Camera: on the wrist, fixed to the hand. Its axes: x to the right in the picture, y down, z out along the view.
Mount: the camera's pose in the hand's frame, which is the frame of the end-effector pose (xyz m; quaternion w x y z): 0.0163 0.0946 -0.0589 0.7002 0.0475 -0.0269 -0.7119
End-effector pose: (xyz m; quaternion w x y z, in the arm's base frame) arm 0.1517 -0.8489 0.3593 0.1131 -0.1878 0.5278 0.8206
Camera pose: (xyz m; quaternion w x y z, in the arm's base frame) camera 0.1118 -0.9421 0.4083 0.6865 -0.4798 0.2718 0.4740
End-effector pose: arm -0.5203 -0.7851 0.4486 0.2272 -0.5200 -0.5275 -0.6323
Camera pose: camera -0.4716 -0.8662 0.5097 0.2805 -0.0052 0.7756 0.5654
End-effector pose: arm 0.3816 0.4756 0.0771 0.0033 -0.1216 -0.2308 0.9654
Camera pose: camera 0.3844 0.4183 -0.0198 0.6891 0.1053 -0.2024 0.6878
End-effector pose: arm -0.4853 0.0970 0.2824 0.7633 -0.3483 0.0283 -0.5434
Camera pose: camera -0.4269 0.0694 0.1901 0.1649 -0.2424 -0.2745 -0.9158
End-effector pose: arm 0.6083 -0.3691 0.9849 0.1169 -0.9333 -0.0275 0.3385
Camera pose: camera 0.6558 -0.4706 0.9961 0.3664 -0.6192 -0.6707 0.1802
